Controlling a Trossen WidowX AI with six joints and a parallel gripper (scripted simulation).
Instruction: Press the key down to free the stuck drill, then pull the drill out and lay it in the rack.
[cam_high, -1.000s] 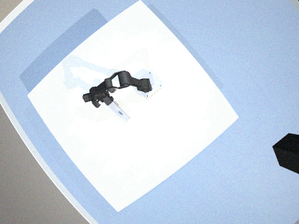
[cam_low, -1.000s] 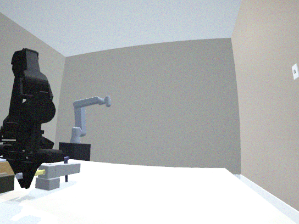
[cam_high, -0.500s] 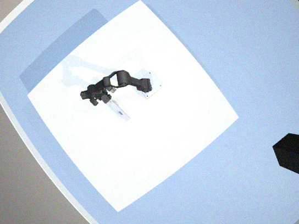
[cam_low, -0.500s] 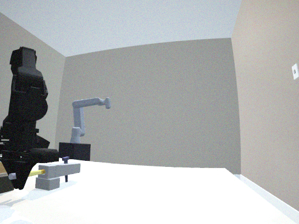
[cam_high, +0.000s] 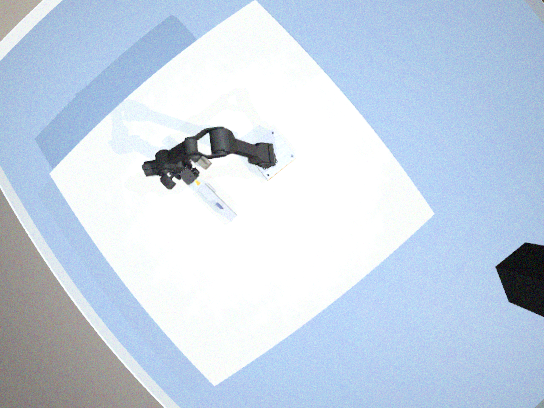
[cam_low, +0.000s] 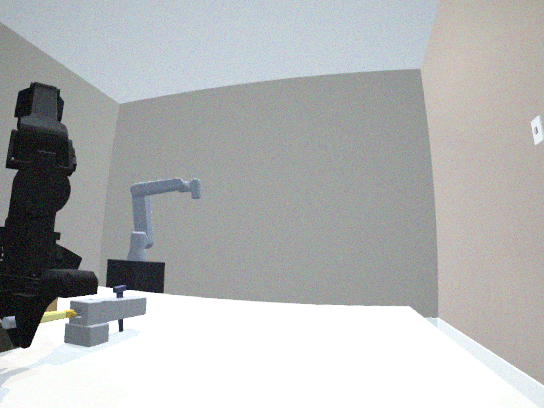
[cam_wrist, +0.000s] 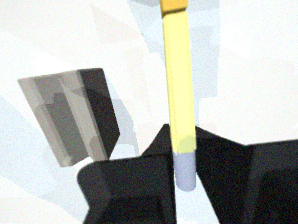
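Now: the grey-tan rack piece 80 mm behind my gripper tip. From my gripper tip the other things lie so: thin dark blue pin (210 mm to the left, 60 mm behind, 30 mm above); then light grey block (180 mm to the left, 50 mm behind, 20 mm above).
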